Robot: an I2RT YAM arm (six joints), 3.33 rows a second.
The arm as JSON. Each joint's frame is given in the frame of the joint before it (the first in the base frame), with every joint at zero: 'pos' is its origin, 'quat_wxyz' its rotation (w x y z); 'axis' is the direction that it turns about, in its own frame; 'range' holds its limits. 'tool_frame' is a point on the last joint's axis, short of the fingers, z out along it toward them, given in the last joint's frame.
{
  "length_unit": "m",
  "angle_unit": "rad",
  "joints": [
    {
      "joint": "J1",
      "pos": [
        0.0,
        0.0,
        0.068
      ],
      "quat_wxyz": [
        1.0,
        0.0,
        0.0,
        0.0
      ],
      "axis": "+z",
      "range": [
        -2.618,
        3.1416
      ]
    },
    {
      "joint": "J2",
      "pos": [
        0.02,
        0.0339,
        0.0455
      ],
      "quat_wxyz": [
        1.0,
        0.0,
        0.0,
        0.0
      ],
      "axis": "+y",
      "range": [
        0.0,
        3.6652
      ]
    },
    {
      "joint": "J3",
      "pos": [
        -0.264,
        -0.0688,
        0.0
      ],
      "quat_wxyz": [
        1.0,
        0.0,
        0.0,
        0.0
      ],
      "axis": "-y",
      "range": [
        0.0,
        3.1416
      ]
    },
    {
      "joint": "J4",
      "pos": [
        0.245,
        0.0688,
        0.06
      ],
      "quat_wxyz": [
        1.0,
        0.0,
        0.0,
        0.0
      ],
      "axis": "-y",
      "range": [
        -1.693,
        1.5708
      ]
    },
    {
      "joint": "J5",
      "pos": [
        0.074,
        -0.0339,
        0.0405
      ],
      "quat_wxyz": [
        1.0,
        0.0,
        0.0,
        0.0
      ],
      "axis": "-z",
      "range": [
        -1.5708,
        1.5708
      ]
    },
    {
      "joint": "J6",
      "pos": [
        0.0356,
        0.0,
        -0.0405
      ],
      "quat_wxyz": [
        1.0,
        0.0,
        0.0,
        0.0
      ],
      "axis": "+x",
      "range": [
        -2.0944,
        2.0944
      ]
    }
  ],
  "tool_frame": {
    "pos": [
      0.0,
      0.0,
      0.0
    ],
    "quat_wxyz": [
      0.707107,
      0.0,
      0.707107,
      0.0
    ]
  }
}
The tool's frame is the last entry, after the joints.
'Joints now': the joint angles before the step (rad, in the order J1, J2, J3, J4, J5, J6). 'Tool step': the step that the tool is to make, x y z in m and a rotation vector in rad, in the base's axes. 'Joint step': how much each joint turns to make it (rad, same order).
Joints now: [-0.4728, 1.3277, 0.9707, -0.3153, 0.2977, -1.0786]
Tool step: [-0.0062, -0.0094, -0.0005, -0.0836, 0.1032, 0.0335]
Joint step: [-0.0359, 0.0002, 0.0000, -0.0071, 0.0225, -0.1457]
